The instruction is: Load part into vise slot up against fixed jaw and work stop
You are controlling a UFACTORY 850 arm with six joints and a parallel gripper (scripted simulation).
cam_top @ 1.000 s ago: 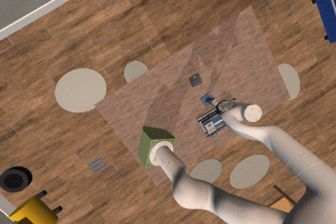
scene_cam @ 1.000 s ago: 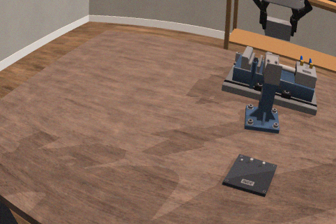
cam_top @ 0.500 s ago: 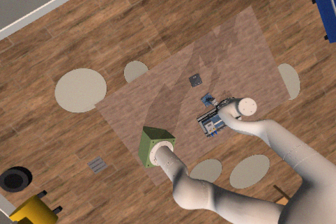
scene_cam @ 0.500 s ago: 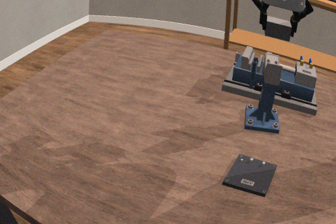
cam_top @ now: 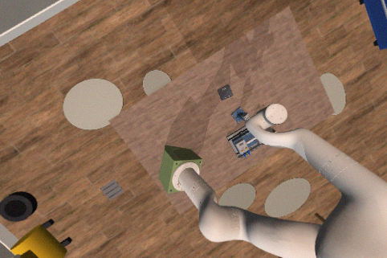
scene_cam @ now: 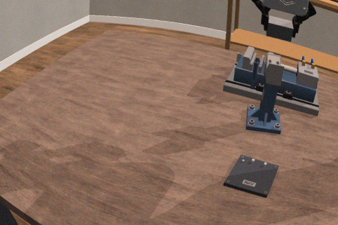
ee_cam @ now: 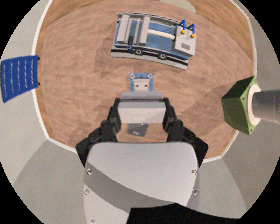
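Right now the part is 1 cm to the right of my hand and 1 cm below it. Round my hand: air cylinder 9 cm behind, 20 cm to the right, 17 cm below.
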